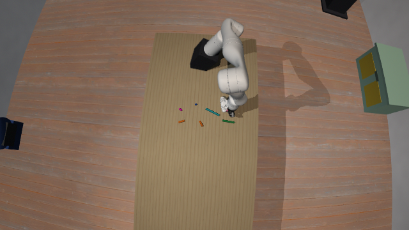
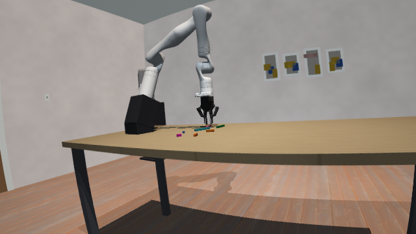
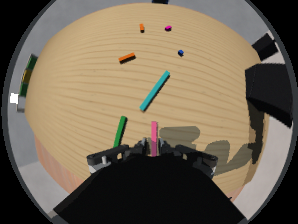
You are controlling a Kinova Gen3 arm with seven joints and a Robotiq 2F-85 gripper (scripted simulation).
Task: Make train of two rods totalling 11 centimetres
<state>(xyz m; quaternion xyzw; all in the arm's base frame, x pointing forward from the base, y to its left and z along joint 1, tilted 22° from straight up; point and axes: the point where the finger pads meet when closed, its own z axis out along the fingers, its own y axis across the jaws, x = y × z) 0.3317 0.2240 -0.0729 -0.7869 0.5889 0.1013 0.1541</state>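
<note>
The pink rod is 3 cm below my hand. Round my hand: turquoise rod 10 cm to the right, 3 cm below, 3 cm ahead; green rod 7 cm ahead, 3 cm below, 1 cm to the left; blue rod 22 cm to the right, 3 cm below, 1 cm behind.
</note>
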